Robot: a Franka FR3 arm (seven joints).
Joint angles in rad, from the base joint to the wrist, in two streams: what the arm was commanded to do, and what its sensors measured. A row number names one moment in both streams.
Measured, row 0: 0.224, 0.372, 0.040, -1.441, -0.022, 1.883, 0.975
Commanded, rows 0 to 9: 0.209, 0.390, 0.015, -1.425, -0.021, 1.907, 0.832; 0.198, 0.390, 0.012, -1.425, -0.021, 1.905, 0.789; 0.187, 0.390, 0.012, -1.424, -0.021, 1.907, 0.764; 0.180, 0.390, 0.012, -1.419, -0.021, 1.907, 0.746; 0.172, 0.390, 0.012, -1.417, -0.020, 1.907, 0.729; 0.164, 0.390, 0.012, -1.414, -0.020, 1.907, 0.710; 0.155, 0.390, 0.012, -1.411, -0.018, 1.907, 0.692; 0.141, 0.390, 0.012, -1.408, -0.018, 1.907, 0.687; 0.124, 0.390, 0.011, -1.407, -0.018, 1.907, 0.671; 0.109, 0.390, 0.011, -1.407, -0.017, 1.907, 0.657
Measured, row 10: 0.159, 0.375, 0.004, -1.426, -0.022, 1.894, 0.721
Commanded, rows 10 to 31: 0.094, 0.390, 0.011, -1.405, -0.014, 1.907, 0.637; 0.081, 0.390, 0.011, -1.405, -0.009, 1.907, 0.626; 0.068, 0.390, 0.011, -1.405, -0.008, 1.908, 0.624; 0.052, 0.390, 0.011, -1.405, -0.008, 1.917, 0.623; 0.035, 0.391, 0.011, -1.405, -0.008, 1.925, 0.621; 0.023, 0.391, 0.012, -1.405, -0.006, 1.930, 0.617; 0.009, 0.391, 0.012, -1.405, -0.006, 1.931, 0.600; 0.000, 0.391, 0.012, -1.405, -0.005, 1.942, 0.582; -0.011, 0.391, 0.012, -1.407, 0.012, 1.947, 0.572; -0.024, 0.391, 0.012, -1.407, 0.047, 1.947, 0.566; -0.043, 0.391, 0.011, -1.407, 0.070, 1.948, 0.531; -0.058, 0.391, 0.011, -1.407, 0.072, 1.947, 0.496; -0.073, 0.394, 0.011, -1.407, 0.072, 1.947, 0.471; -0.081, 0.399, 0.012, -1.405, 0.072, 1.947, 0.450; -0.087, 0.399, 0.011, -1.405, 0.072, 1.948, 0.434; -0.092, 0.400, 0.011, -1.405, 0.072, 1.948, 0.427; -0.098, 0.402, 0.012, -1.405, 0.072, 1.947, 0.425; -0.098, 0.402, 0.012, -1.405, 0.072, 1.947, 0.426; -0.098, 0.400, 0.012, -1.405, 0.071, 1.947, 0.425; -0.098, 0.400, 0.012, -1.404, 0.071, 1.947, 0.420; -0.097, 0.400, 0.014, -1.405, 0.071, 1.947, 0.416; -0.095, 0.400, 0.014, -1.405, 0.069, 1.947, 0.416
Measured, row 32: -0.059, 0.380, 0.004, -1.423, 0.056, 1.925, 0.470
